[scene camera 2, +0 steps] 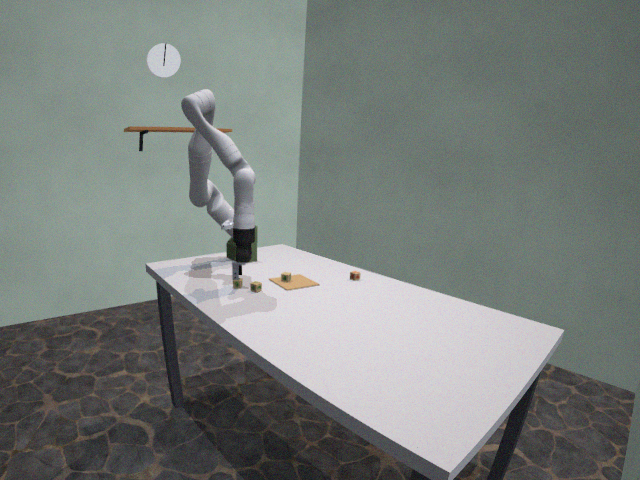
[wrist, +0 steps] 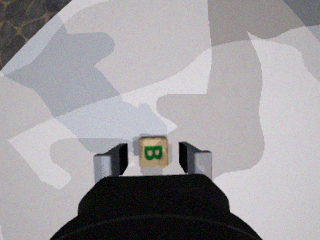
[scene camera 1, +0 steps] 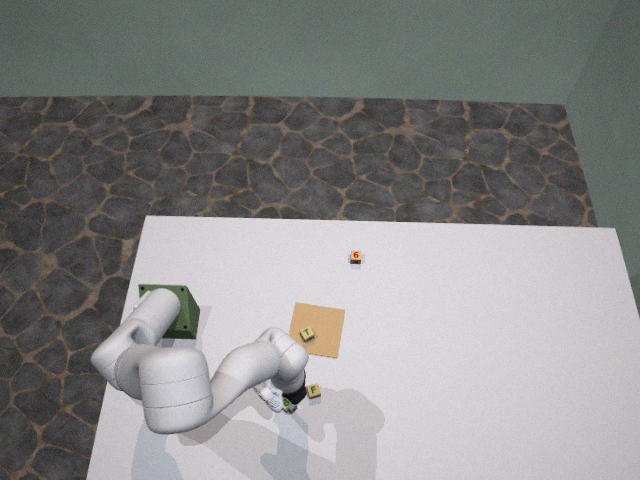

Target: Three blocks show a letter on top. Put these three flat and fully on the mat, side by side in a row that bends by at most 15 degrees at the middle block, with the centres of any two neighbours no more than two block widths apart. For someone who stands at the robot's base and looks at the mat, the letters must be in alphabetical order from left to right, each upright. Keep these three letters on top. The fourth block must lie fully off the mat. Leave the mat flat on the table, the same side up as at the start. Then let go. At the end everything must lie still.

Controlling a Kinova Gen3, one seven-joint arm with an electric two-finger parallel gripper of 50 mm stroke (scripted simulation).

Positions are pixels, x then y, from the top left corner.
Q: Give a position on a tan mat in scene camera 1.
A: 326, 322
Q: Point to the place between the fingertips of the gripper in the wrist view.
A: At 153, 153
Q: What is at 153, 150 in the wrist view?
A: A B block.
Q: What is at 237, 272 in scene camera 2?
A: The gripper.
